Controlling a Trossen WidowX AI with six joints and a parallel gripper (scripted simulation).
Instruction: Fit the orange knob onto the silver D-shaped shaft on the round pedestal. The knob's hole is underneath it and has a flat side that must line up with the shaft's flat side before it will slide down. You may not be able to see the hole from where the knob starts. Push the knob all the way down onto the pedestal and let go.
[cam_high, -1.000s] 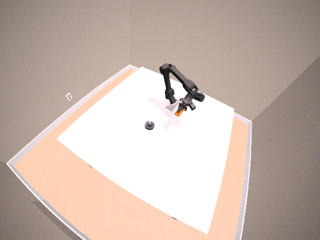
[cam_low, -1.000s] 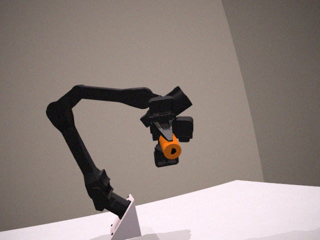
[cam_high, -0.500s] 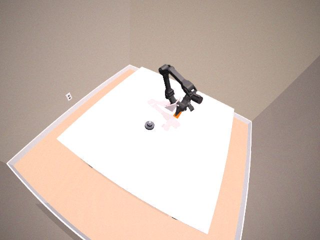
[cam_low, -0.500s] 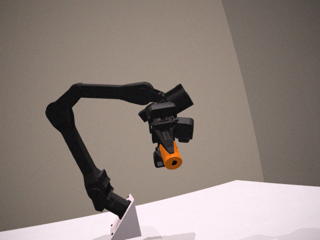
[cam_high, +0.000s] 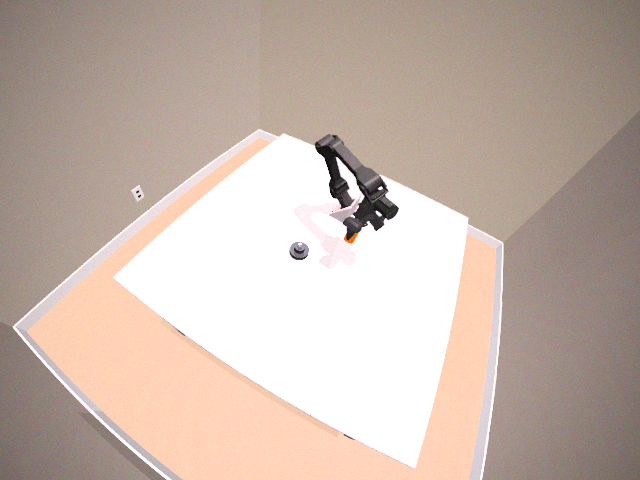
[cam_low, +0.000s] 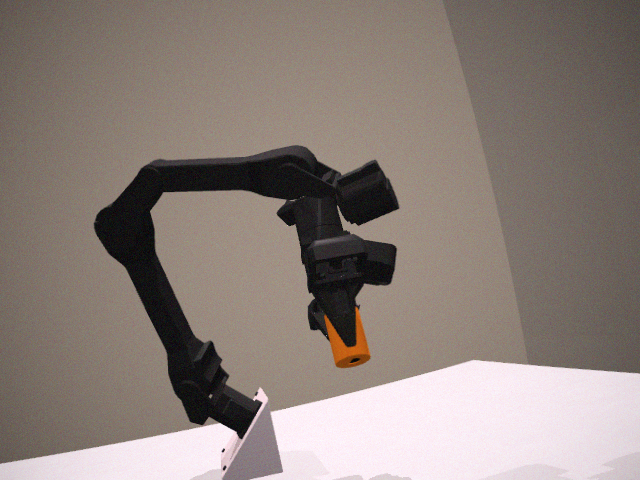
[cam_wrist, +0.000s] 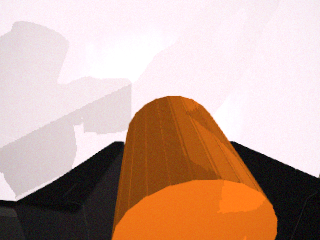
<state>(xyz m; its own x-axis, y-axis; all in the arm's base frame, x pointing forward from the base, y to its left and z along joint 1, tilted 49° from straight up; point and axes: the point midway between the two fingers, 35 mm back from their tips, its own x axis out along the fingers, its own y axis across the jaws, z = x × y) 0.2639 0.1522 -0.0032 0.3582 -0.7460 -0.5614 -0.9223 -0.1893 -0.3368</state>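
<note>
The orange knob is 10 mm behind my gripper tip and 30 mm above it. The rest, counted from my gripper tip: pedestal with silver shaft: 50 mm ahead, 180 mm to the right, 150 mm below.
</note>
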